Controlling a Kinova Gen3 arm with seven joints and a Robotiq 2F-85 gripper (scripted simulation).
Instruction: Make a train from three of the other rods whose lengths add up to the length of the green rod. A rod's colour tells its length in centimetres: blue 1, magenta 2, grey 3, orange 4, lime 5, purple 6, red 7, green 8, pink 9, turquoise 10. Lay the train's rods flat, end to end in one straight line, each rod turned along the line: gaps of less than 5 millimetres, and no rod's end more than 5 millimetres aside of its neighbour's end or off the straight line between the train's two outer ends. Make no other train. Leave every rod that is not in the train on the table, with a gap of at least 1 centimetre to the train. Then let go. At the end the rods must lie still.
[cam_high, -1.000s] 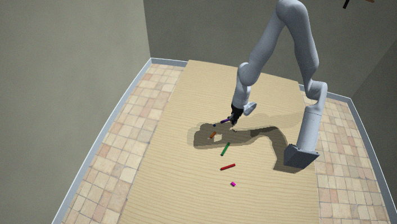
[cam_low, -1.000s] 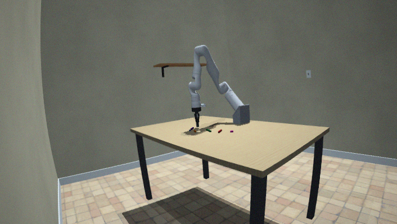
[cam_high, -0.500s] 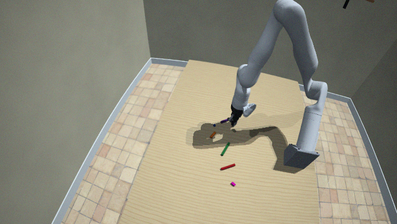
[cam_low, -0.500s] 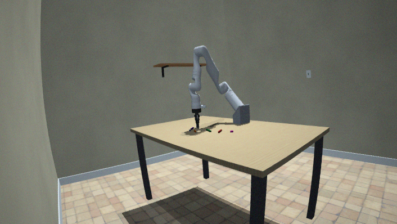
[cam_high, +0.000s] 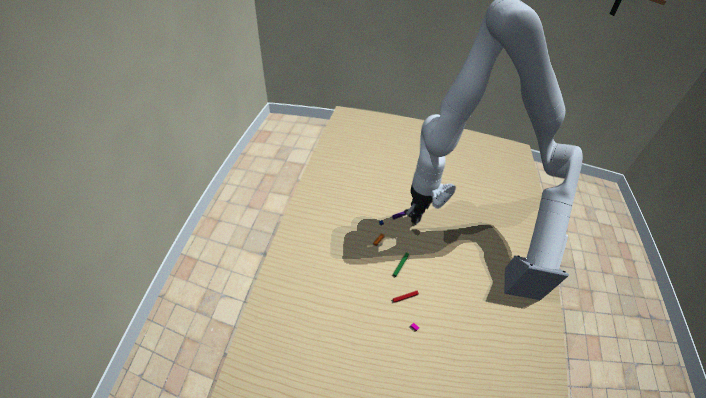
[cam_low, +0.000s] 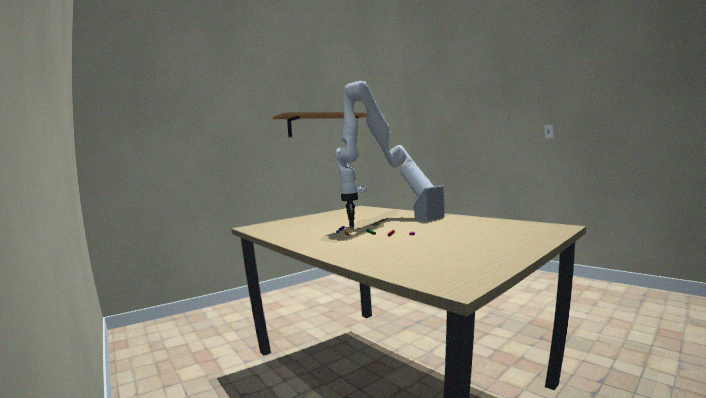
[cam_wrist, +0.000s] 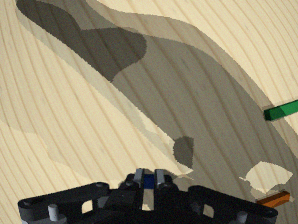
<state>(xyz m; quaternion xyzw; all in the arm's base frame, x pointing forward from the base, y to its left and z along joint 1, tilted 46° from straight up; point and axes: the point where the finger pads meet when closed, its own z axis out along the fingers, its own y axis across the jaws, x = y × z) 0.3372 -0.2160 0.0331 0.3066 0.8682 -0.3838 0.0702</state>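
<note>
Right now my hand is 50 mm short of the purple rod, 20 mm to the left of it and 10 mm above it. Also, from my hand: green rod 30 mm ahead, 160 mm to the left, 10 mm below; orange rod 100 mm ahead, 90 mm to the left, 10 mm below; red rod 10 mm ahead, 260 mm to the left, 10 mm below.
</note>
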